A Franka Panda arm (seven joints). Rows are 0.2 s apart.
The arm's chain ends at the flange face. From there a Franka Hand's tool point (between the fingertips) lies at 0.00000 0.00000 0.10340 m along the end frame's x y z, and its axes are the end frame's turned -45 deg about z.
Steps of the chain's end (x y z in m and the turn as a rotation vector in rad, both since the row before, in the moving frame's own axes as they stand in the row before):
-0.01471 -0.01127 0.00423 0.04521 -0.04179 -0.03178
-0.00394 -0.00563 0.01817 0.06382 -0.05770 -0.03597
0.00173 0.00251 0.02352 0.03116 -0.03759 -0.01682
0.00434 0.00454 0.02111 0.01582 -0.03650 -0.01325
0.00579 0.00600 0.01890 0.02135 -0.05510 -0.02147
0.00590 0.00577 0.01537 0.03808 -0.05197 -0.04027
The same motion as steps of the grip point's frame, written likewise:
-0.00228 -0.02473 0.00403 0.06152 0.00242 -0.03178
0.00148 -0.01565 0.01779 0.08593 0.00433 -0.03597
-0.00106 -0.00202 0.02340 0.04861 -0.00455 -0.01682
-0.00168 0.00246 0.02103 0.03700 -0.01462 -0.01325
-0.00267 0.00278 0.01872 0.05406 -0.02386 -0.02147
-0.00106 0.00169 0.01516 0.06367 -0.00982 -0.04027

